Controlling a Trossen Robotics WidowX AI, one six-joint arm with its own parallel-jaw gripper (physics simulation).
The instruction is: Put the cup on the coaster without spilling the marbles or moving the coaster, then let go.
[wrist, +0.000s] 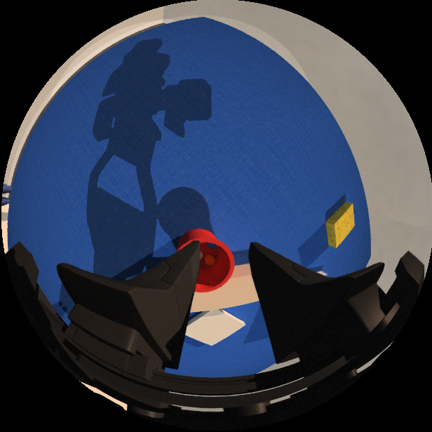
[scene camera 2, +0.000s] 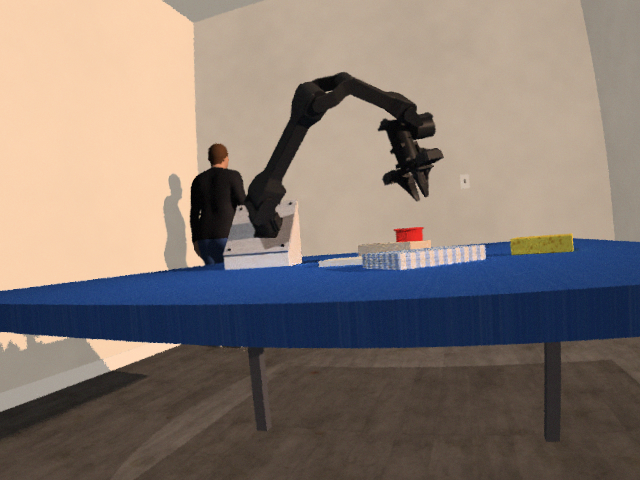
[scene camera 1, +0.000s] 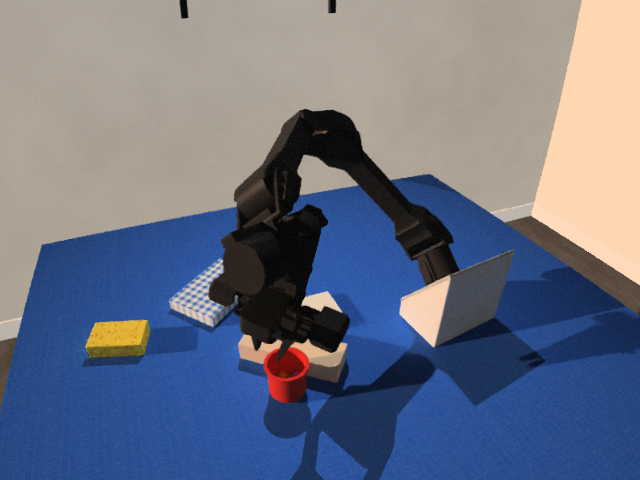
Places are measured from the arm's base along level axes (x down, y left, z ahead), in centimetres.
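Where they show: gripper, fingertip midpoint: (scene camera 2: 422,198) (scene camera 1: 268,354); arm's base, origin of the base link: (scene camera 2: 268,227) (scene camera 1: 444,279).
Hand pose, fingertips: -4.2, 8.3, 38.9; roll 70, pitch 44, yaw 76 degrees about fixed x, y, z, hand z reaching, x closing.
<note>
Things, the pixels of their centre, and the offset from my fingertips, as dx, dy, dz. "spot": a spot on its surface instead.
- red cup, body centre: (scene camera 1: 287,377) (scene camera 2: 409,242) +10.6, -3.4, -3.8
- orange marble, body centre: (scene camera 1: 282,375) +12.6, -5.7, -3.7
- purple marble, body centre: (scene camera 1: 295,376) +12.6, -4.6, -5.8
- coaster, body centre: (scene camera 1: 314,314) (scene camera 2: 349,261) +13.5, -19.0, -15.7
- beige block, surface spot: (scene camera 1: 326,368) spot: +10.8, -2.7, -10.7
- blue-and-white checkered block, body centre: (scene camera 2: 423,256) (scene camera 1: 217,289) +12.8, -34.1, +1.3
- yellow sponge, body centre: (scene camera 2: 542,244) (scene camera 1: 118,338) +12.6, -25.9, +23.4
The red cup (scene camera 1: 287,388) (scene camera 2: 408,235) (wrist: 224,274) stands upright on the blue table, against or close to the front of a beige block. An orange marble (scene camera 1: 282,374) (wrist: 210,259) and a purple marble (scene camera 1: 294,374) show inside it. The cream square, seemingly the coaster (scene camera 1: 324,298) (scene camera 2: 338,262) (wrist: 216,328), lies flat behind the beige block, partly hidden by the arm in the first scene view. My gripper (scene camera 1: 268,352) (scene camera 2: 421,197) (wrist: 224,247) is partly open and empty. It hangs above the cup, with a clear gap in the second scene view.
The beige block (scene camera 1: 326,368) (scene camera 2: 372,248) (wrist: 232,295) lies between cup and coaster. A blue-and-white checkered block (scene camera 1: 196,299) (scene camera 2: 429,257) lies left of them in the first scene view, and a yellow sponge (scene camera 1: 117,338) (scene camera 2: 541,244) (wrist: 341,225) farther left. The arm's white wedge mount (scene camera 1: 467,304) stands right.
</note>
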